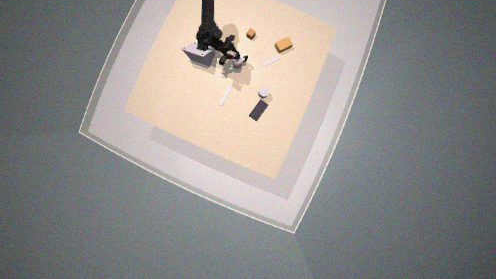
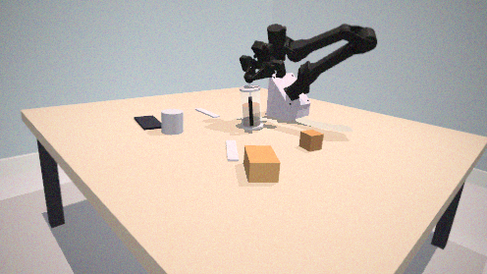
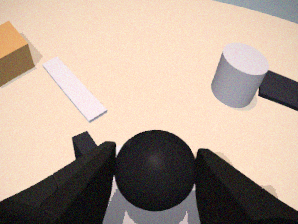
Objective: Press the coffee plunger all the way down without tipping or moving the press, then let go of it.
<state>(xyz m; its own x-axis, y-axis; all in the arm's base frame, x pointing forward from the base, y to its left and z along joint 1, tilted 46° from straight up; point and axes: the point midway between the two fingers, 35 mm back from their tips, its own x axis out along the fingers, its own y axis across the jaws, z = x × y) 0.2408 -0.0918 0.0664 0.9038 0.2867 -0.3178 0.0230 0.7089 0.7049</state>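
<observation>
The glass coffee press lies 2 cm to the left of my gripper tip and 9 cm below it. From my gripper tip the other things lie so: grey cylinder: 22 cm ahead, 14 cm to the right, 15 cm below; dark flat slab: 23 cm ahead, 27 cm to the right, 18 cm below; orange cube: 26 cm to the left, 16 cm below.
</observation>
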